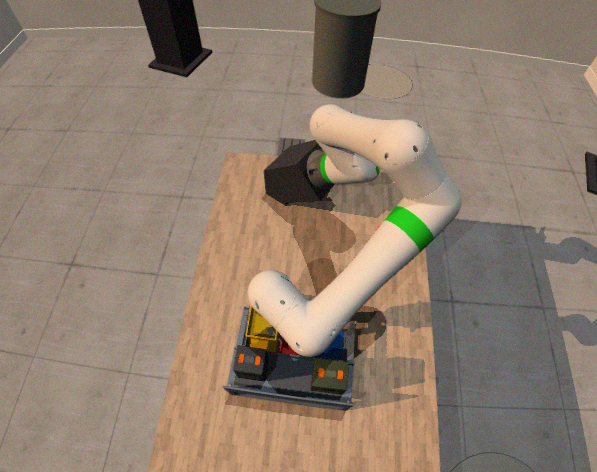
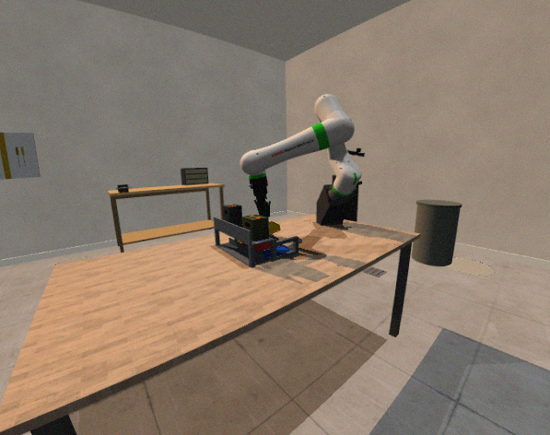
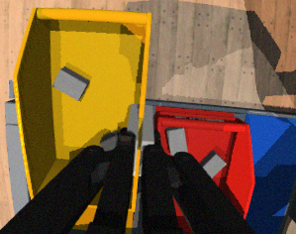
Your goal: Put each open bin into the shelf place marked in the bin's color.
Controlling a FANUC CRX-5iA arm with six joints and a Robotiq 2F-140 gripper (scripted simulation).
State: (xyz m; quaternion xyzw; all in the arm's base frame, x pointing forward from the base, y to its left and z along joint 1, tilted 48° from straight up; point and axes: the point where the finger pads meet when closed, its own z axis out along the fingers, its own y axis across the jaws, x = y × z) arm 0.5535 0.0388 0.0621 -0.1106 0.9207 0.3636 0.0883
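Now: hand 50 mm to the left of the yellow bin and 40 mm above it. Round my hand: red bin (90 mm to the left, 60 mm below, 60 mm ahead); red mark (100 mm below, 90 mm to the left, 60 mm ahead); yellow mark (100 mm below, 100 mm ahead, 20 mm to the right).
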